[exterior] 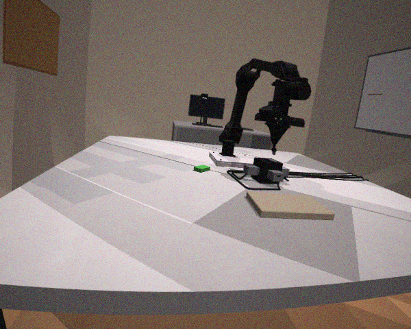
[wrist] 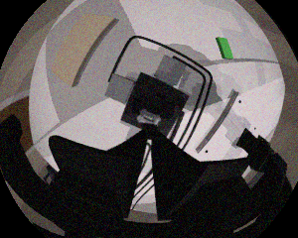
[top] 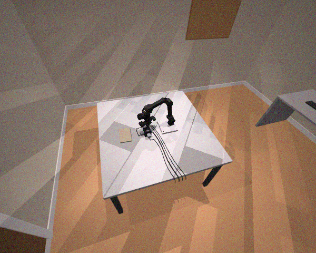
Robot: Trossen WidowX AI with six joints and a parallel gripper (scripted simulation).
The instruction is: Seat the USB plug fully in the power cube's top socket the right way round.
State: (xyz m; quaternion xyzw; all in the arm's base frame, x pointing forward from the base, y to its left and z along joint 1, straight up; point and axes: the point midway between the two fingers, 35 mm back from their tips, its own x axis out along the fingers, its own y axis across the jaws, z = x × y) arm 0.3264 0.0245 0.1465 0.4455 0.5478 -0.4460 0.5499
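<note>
The USB plug lies 20 mm below my gripper tip. The rest, counted from my gripper tip: flat beige block (240 mm ahead, 90 mm to the right, 130 mm below); then small green block (120 mm behind, 220 mm to the right, 130 mm below).
</note>
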